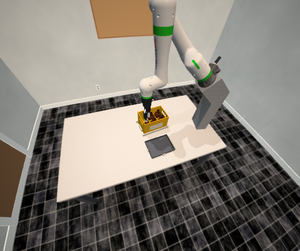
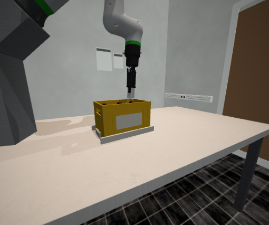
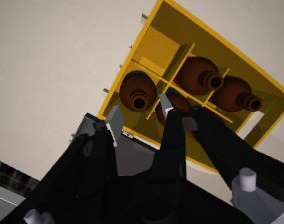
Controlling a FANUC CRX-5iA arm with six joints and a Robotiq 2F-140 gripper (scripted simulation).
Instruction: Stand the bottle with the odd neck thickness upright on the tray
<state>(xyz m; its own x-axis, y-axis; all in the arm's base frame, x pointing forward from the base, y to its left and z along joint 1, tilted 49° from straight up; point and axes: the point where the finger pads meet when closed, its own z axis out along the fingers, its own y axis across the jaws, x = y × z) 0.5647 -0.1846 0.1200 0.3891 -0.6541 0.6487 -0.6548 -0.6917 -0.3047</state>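
My gripper is now 80 mm past the brown bottle, 20 mm to the right of it and 130 mm above it. The rest, counted from my hand: crate (100 mm behind, 20 mm to the right, 130 mm below); then dark grey tray (20 mm ahead, 230 mm to the left, 200 mm below).
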